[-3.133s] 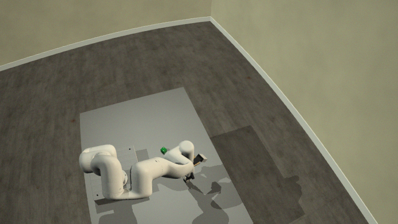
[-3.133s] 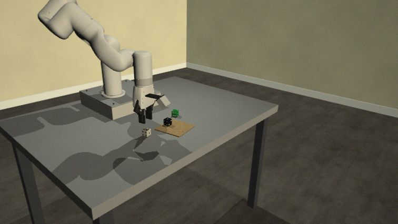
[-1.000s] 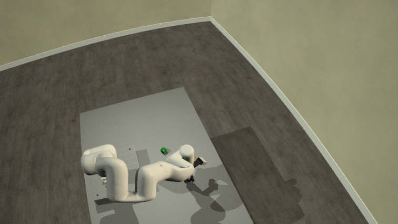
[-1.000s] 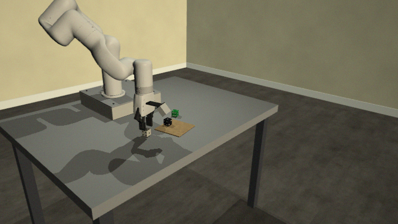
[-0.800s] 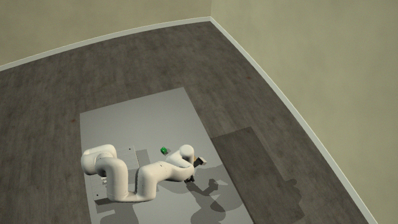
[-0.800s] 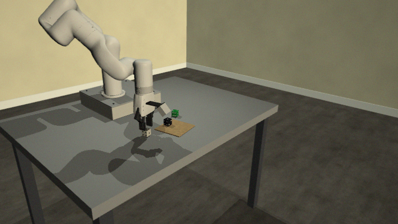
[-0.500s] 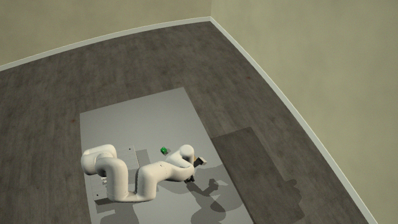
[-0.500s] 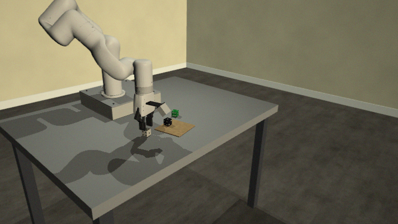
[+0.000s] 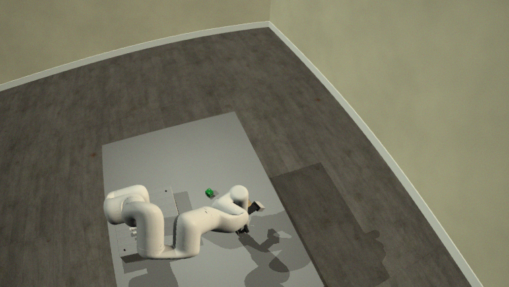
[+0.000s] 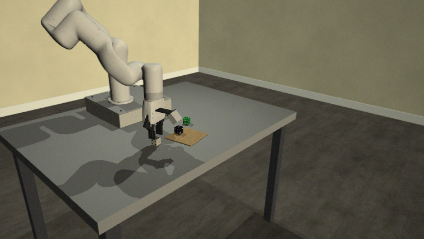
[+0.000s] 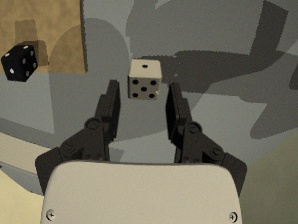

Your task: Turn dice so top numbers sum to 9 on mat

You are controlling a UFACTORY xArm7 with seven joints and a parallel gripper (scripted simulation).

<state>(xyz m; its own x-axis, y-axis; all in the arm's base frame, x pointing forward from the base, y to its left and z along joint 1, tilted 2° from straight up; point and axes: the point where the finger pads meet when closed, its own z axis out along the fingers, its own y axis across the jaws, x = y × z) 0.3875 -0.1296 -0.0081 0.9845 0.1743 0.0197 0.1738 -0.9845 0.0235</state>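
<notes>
Now: hand 40 mm above the white die. Round my hand: black die 140 mm to the left, 40 mm below; green die 250 mm to the left, 50 mm behind, 40 mm below; tan mat 140 mm to the left, 50 mm below, 50 mm ahead.
</notes>
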